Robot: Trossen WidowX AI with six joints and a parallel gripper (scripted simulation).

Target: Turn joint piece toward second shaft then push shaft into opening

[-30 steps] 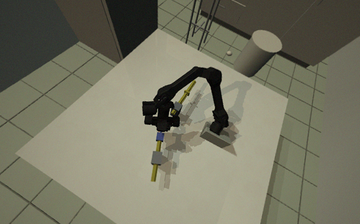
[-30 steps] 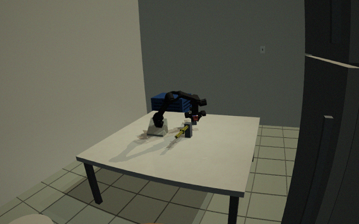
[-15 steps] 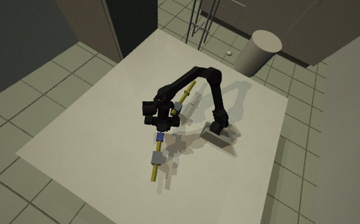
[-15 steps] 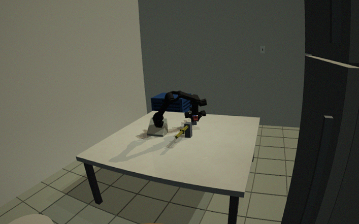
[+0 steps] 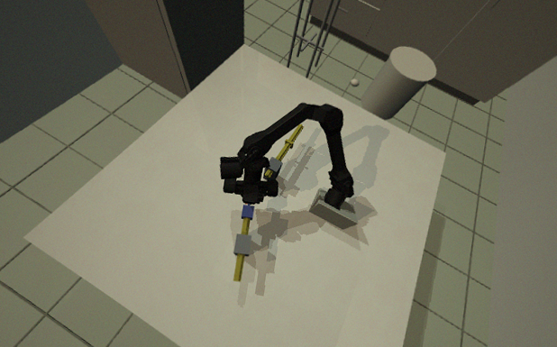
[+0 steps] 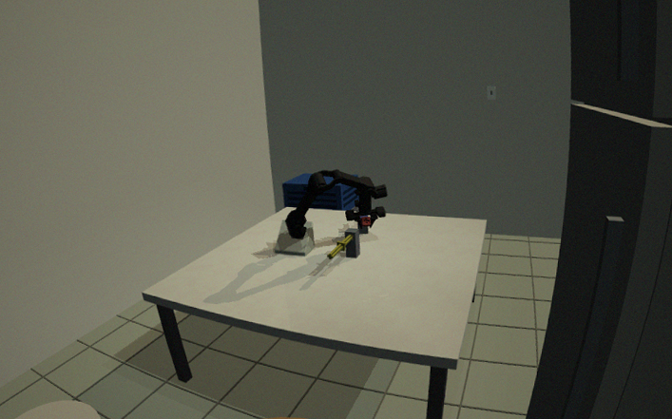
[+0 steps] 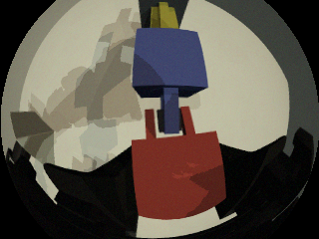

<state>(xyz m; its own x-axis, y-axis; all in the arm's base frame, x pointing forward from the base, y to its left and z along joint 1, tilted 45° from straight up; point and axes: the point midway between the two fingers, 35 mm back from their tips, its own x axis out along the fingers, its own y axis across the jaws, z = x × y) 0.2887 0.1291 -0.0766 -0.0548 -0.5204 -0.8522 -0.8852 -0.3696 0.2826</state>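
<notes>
The red square joint piece lies 10 mm to the right of my gripper tip and 40 mm above it.
</notes>
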